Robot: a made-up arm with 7 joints.
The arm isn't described. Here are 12 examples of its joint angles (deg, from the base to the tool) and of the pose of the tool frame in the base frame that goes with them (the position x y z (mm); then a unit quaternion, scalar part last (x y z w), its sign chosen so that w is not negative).
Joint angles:
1: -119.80 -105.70 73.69 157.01 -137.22 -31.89 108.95
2: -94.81 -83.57 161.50 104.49 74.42 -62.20 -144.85
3: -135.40 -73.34 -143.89 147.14 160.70 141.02 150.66
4: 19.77 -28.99 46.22 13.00 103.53 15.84 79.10
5: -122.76 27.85 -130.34 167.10 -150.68 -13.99 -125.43
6: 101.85 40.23 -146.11 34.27 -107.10 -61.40 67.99
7: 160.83 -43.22 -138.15 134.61 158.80 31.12 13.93
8: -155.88 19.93 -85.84 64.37 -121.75 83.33 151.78
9: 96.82 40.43 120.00 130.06 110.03 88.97 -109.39
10: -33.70 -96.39 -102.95 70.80 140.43 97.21 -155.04
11: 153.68 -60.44 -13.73 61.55 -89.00 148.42 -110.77
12: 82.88 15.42 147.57 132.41 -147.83 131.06 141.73
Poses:
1: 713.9 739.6 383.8 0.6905 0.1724 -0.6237 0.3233
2: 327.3 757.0 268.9 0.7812 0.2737 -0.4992 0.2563
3: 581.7 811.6 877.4 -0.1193 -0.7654 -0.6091 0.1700
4: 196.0 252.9 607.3 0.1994 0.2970 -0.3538 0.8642
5: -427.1 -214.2 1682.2 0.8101 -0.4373 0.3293 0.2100
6: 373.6 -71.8 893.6 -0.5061 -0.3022 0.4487 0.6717
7: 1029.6 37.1 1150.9 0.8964 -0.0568 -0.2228 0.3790
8: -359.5 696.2 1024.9 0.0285 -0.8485 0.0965 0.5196
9: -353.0 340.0 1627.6 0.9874 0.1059 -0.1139 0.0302
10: -828.8 -345.4 533.7 0.6021 0.2479 0.6461 0.3982
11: 196.9 288.6 1214.0 0.4273 0.0278 -0.6756 0.6002
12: -208.5 128.4 1662.6 0.3412 -0.0427 0.1467 0.9275
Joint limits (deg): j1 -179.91..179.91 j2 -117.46..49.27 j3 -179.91..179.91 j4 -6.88..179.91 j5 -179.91..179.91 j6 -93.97..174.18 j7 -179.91..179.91
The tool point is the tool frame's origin. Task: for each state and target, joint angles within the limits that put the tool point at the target. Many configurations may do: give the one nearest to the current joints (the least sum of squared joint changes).
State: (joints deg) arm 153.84 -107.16 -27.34 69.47 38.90 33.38 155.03
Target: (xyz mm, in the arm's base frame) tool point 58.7 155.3 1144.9
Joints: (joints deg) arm 156.14 -99.07 -15.36 35.56 38.62 42.78 155.00
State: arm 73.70 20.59 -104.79 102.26 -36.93 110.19 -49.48
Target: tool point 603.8 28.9 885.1
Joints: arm 85.56 27.63 -83.92 72.65 -25.41 114.51 -49.62
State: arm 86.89 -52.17 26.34 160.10 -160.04 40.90 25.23
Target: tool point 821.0 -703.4 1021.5
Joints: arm 133.19 -67.59 27.96 179.91 -158.55 57.57 25.54
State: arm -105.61 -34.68 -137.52 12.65 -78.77 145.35 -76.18
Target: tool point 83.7 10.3 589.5
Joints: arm -115.92 -44.68 -147.76 -4.61 -42.48 133.60 -76.51
